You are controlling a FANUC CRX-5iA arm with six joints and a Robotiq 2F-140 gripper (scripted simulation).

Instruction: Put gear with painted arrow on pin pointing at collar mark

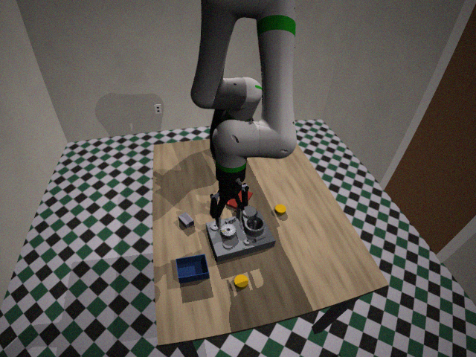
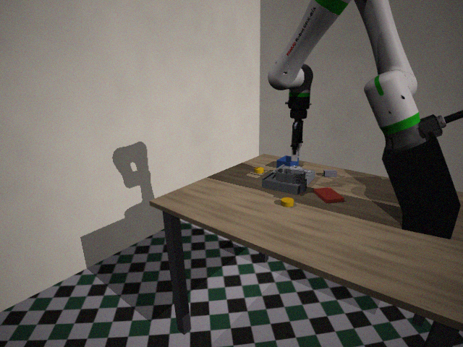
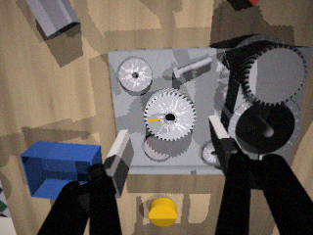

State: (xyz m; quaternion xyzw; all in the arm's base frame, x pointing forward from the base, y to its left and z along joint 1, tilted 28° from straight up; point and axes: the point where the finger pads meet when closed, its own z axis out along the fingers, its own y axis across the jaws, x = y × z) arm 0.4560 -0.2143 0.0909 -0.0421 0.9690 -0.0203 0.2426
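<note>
My gripper is now 80 mm above the gear. Round my hand: small grey block (140 mm behind, 140 mm to the right, 120 mm below); blue bin (90 mm ahead, 180 mm to the right, 120 mm below); grey bolt (50 mm behind, 20 mm to the left, 90 mm below).
</note>
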